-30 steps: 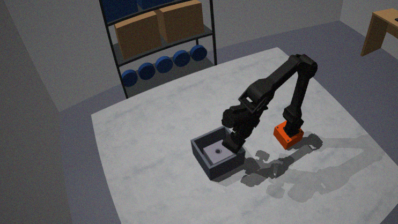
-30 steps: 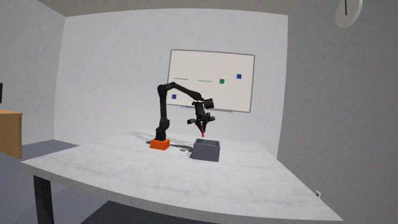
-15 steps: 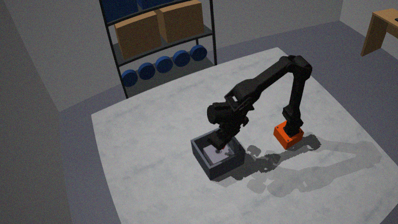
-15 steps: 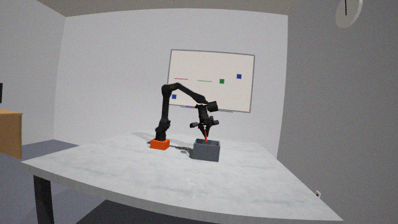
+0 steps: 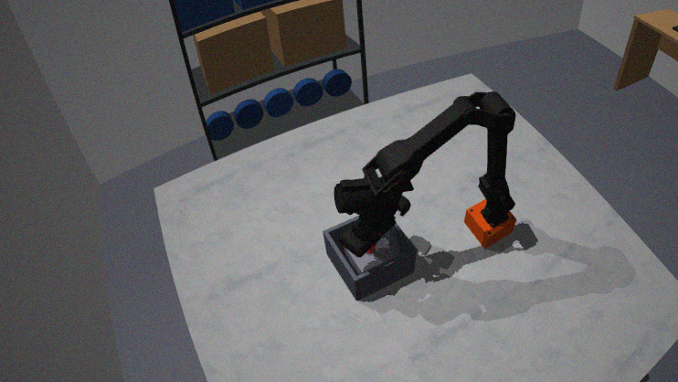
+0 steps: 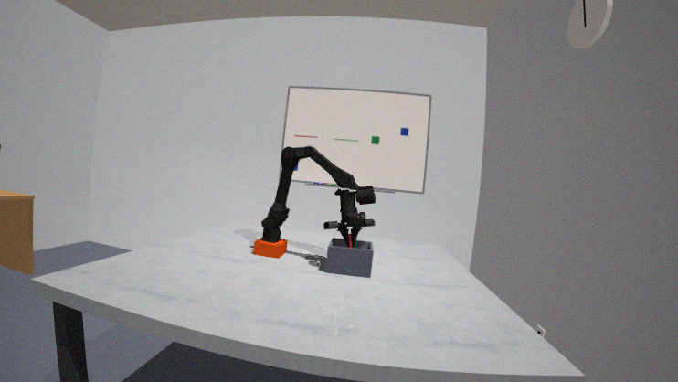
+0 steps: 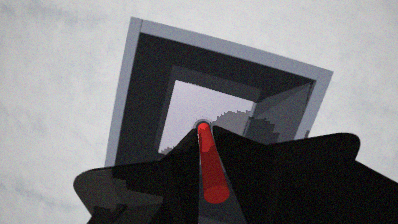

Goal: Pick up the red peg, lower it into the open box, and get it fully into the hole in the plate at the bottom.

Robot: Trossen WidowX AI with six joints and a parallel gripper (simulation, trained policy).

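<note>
Right now my gripper tip is 1 cm to the right of the red peg, 1 cm below it and 1 cm past it. From my gripper tip the other things lie so: dark grey box (6 cm below, 1 cm to the left); light grey plate (4 cm below, 1 cm to the left).
</note>
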